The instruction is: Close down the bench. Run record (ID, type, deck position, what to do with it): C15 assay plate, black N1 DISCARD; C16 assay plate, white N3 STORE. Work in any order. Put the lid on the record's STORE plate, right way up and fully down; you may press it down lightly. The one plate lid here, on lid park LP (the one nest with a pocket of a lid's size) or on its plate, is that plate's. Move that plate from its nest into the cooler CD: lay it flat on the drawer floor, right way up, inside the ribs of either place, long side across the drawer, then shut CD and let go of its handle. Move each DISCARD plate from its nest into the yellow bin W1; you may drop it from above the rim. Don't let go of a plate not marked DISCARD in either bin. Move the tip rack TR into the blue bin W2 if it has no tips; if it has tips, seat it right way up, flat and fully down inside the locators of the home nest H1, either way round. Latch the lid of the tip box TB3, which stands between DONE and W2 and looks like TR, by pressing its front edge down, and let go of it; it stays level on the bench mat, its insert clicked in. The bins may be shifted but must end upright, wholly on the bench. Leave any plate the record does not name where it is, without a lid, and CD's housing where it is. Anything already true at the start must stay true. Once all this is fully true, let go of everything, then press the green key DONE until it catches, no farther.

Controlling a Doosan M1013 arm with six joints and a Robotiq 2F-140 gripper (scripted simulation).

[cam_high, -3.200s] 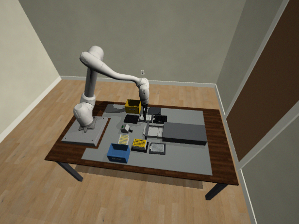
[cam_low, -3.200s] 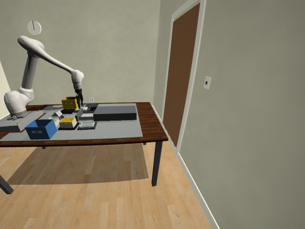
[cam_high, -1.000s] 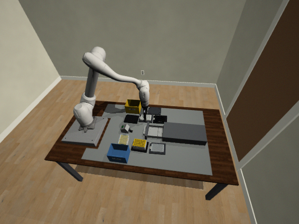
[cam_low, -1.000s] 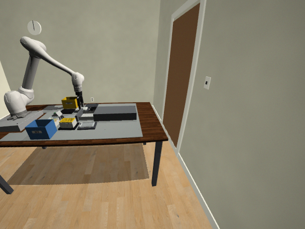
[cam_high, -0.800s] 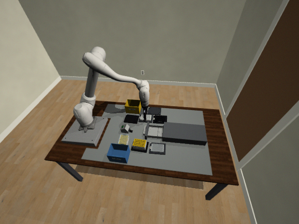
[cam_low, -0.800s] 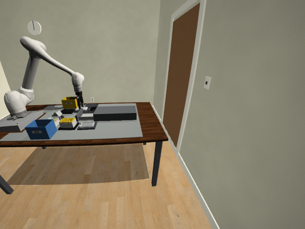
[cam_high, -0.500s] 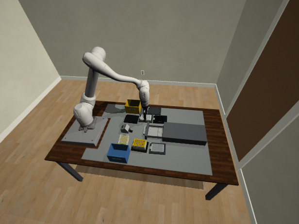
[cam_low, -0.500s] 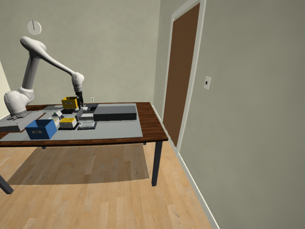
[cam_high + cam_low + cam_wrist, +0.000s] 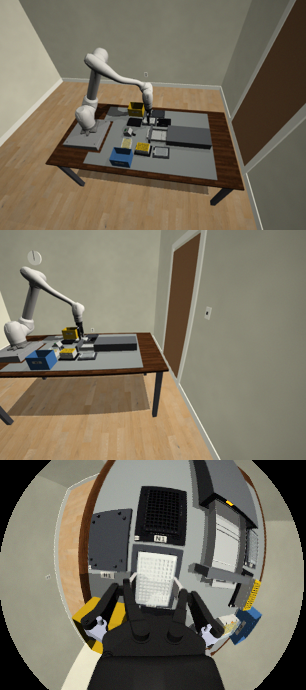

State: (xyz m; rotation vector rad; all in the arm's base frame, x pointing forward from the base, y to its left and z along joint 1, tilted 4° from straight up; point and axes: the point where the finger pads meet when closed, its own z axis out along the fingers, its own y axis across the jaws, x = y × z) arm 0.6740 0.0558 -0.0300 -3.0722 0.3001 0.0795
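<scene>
Now: hand 3 cm above the grey nest. The rest, counted from my hand: white plate 2 cm below; then plate lid 1 cm below; then black plate 17 cm ahead, 3 cm to the right, 2 cm below.
</scene>
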